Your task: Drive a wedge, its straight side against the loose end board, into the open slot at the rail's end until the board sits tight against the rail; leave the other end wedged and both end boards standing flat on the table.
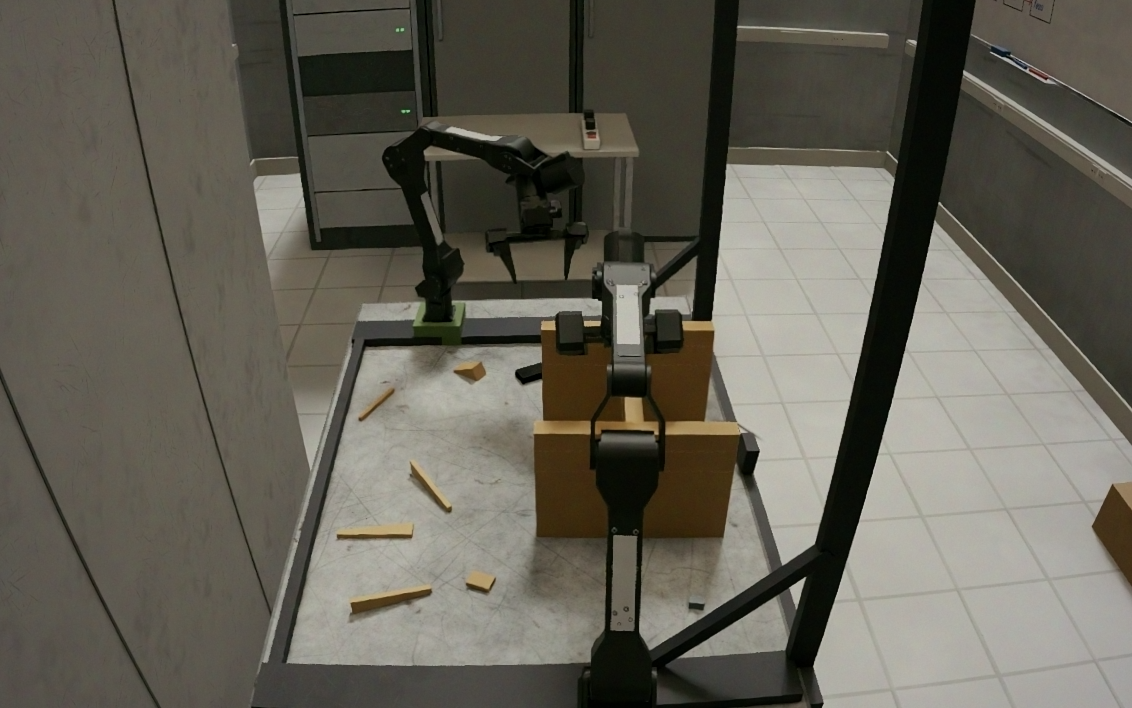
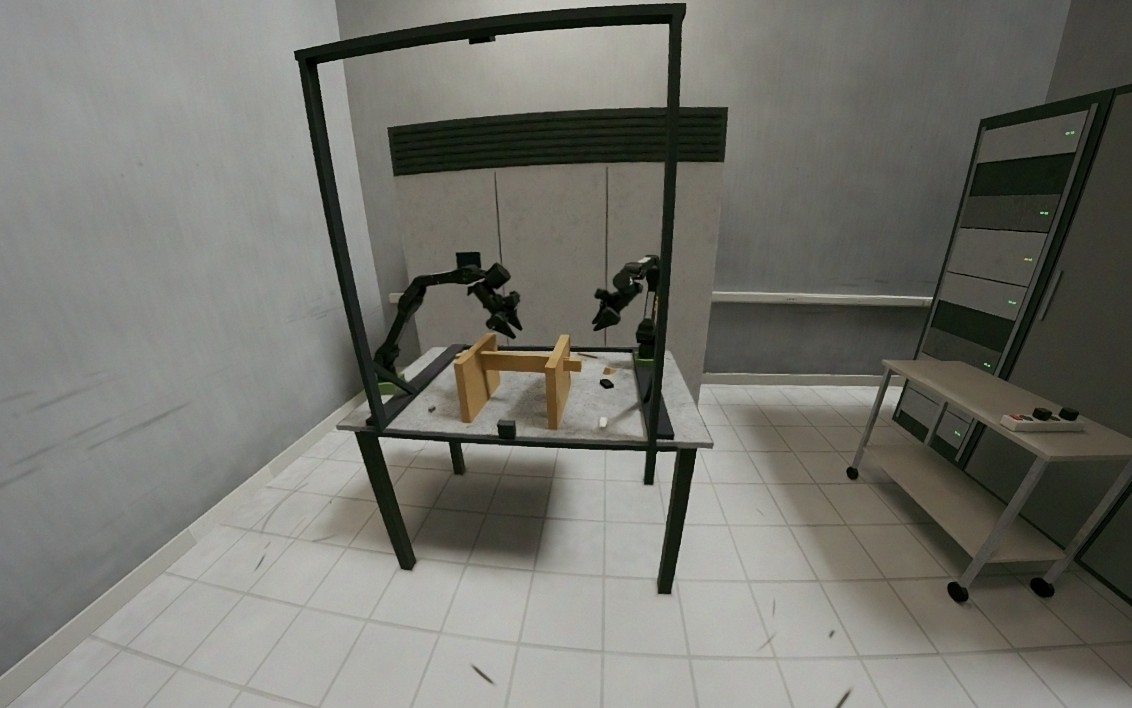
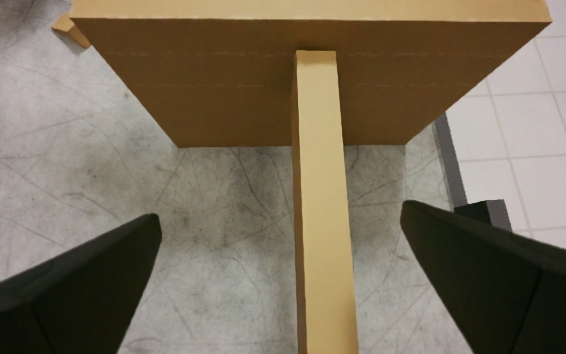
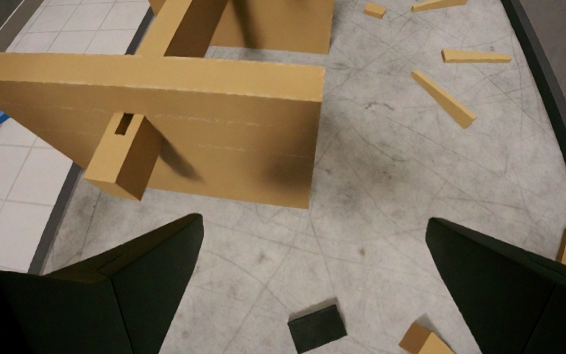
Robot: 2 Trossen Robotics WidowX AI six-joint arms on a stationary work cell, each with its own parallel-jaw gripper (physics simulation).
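Places are measured from the left arm's base along level axes (x left, y up, z ahead), in metres.
Pixels of known places: left gripper, fingertip midpoint: (image 2: 518,334) (image 3: 282,218); right gripper, fingertip midpoint: (image 1: 541,281) (image 2: 593,327) (image 4: 315,226); right arm's base at its link origin: (image 1: 439,314) (image 2: 646,356).
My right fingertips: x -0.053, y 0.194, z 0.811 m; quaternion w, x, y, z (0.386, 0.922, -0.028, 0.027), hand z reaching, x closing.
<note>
Ahead of a thing's pixels: the offset from my right fingertips to its top centre. "spot": to the spot under its first point. Level surfaces: height alone.
The loose end board @[dx -0.130, dy -0.030, dz -0.129 m] (image 1: 576,388) (image 2: 555,392) (image 3: 225,110) (image 4: 240,140) stands upright on the table. The rail @[dx -0.099, dy -0.052, dz -0.271 m] (image 2: 521,361) (image 3: 325,200) (image 4: 115,155) passes through it, and its protruding end has an open slot @[spot: dx -0.139, dy -0.069, dz -0.109 m] (image 4: 124,124). The other end board @[dx -0.070, dy -0.030, dz -0.408 m] (image 1: 563,484) (image 2: 475,388) stands upright; its wedge is hidden. Three long wedges @[dx +0.237, dy -0.215, dz -0.251 m] (image 1: 429,486) (image 4: 442,99), @[dx +0.335, dy -0.233, dz -0.336 m] (image 1: 375,531) (image 4: 475,56), @[dx +0.315, dy -0.215, dz -0.488 m] (image 1: 390,598) lie on the table. My left gripper (image 2: 510,327) (image 3: 282,218) is open above the rail between the boards. My right gripper (image 1: 540,278) (image 2: 602,321) (image 4: 315,226) is open and empty, high beyond the slotted end.
A short tan wedge block @[dx +0.134, dy -0.215, dz +0.089 m] (image 1: 469,369) (image 4: 427,342) and a black block @[dx +0.012, dy -0.227, dz +0.055 m] (image 1: 528,373) (image 4: 317,327) lie near the right arm's base. A thin stick @[dx +0.324, dy -0.232, dz +0.012 m] (image 1: 376,404) and a small tan block @[dx +0.179, dy -0.232, dz -0.474 m] (image 1: 480,581) lie on the table @[dy -0.242 m] (image 1: 492,509). A dark block @[dx -0.310, dy -0.184, dz -0.295 m] (image 1: 747,453) (image 2: 505,428) sits at the table's edge.
</note>
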